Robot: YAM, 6 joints.
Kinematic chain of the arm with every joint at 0, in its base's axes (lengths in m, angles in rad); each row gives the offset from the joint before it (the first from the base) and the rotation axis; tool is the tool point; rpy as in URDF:
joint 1: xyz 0 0 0.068 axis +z
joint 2: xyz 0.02 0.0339 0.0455 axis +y
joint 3: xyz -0.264 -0.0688 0 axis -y
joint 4: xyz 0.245 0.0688 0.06 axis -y
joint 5: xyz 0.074 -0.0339 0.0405 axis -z
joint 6: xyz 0.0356 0 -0.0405 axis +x
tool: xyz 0 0 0 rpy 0 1.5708 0
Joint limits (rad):
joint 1: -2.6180..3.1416
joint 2: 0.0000..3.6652
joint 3: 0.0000..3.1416
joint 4: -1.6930..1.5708
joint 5: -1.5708..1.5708
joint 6: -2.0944..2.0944
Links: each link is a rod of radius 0.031 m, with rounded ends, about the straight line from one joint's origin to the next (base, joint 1, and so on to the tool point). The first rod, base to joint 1, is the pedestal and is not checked.
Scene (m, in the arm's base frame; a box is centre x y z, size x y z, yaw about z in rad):
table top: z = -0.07
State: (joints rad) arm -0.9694 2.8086 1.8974 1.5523 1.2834 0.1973
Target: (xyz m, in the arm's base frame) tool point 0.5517 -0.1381 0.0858
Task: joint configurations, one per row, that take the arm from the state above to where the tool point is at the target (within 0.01 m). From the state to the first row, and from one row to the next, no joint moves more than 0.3 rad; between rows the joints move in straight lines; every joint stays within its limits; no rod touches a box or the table.
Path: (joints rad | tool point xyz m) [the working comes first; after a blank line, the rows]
Joints at the target: -0.1878 2.9184 2.1278 1.3368 1.1613 0.1973
Straight joint move there: clear.

1: -0.7089 2.8452 1.9742 1.4805 1.2427 0.1973 | 0.3927 -0.3812 0.0908
2: -0.4483 2.8818 2.0510 1.4086 1.2020 0.1973 | 0.4879 -0.2715 0.0883
3: -0.1878 2.9184 2.1278 1.3368 1.1613 0.1973 | 0.5517 -0.1381 0.0858

